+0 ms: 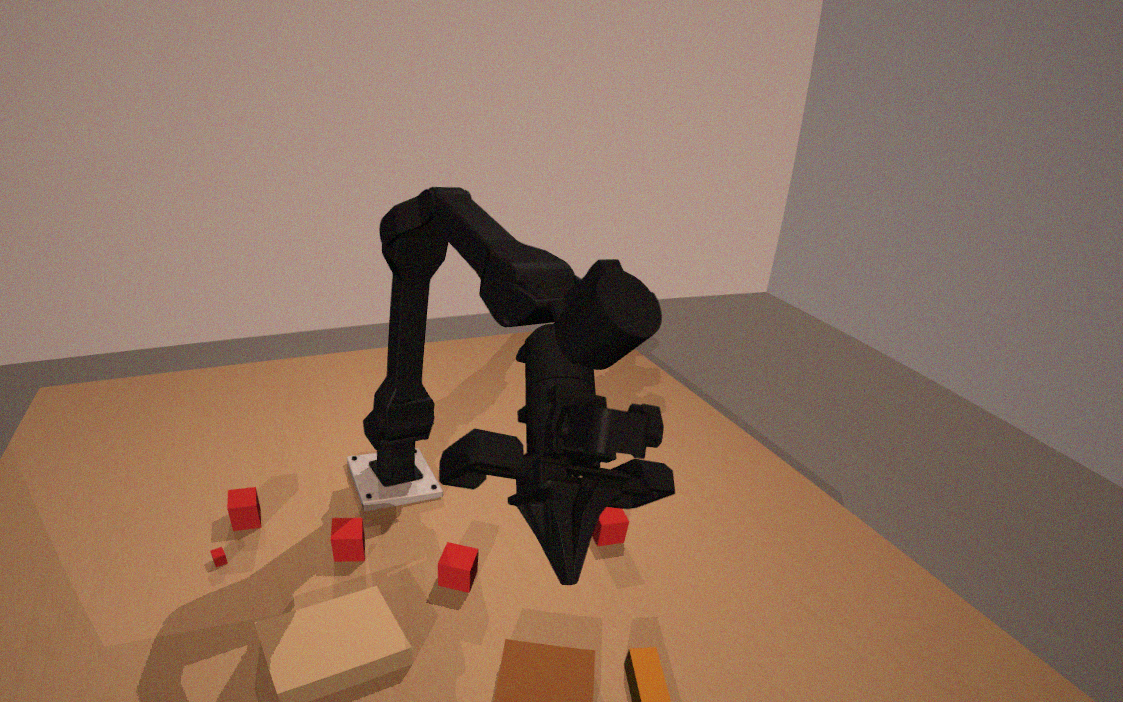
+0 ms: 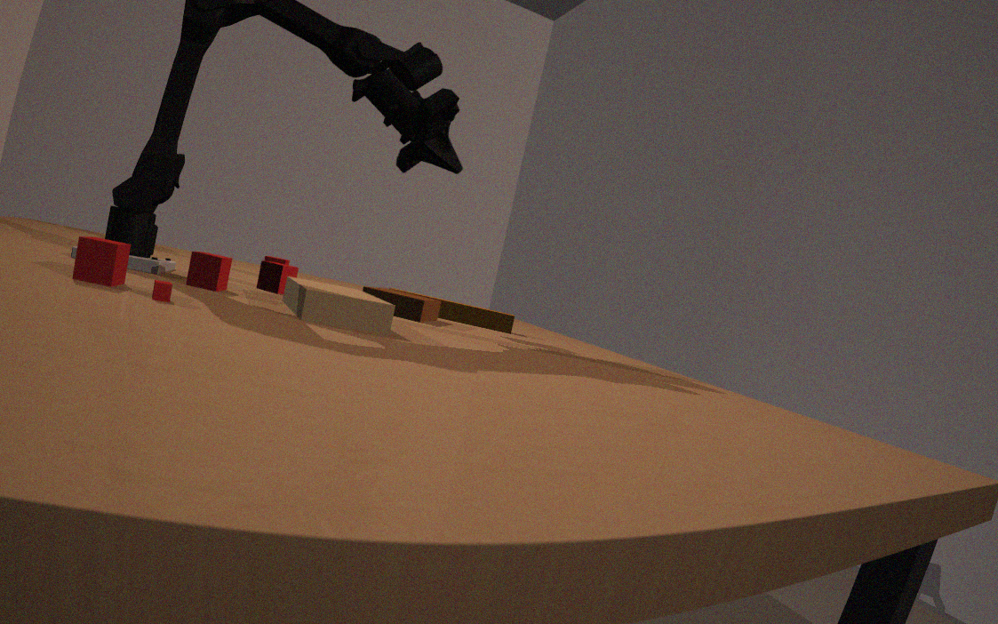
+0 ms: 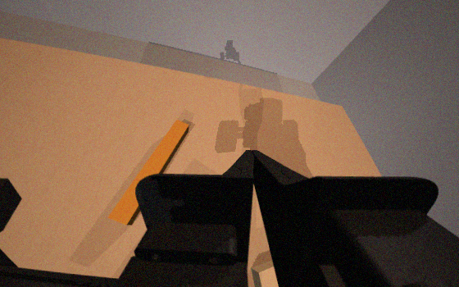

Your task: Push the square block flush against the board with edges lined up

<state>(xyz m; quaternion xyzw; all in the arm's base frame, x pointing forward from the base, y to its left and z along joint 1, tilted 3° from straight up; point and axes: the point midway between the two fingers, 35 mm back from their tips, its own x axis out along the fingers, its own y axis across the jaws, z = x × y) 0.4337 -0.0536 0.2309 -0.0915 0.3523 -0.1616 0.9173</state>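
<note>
Now: the brown square block 220 mm below my gripper tip, 30 mm to the left of it and 30 mm behind it. Round my gripper tip: tan block (220 mm below, 190 mm behind, 140 mm to the right); then tiny red cube (380 mm behind, 230 mm to the right, 230 mm below); then orange board (220 mm below, 90 mm to the left, 80 mm ahead).
</note>
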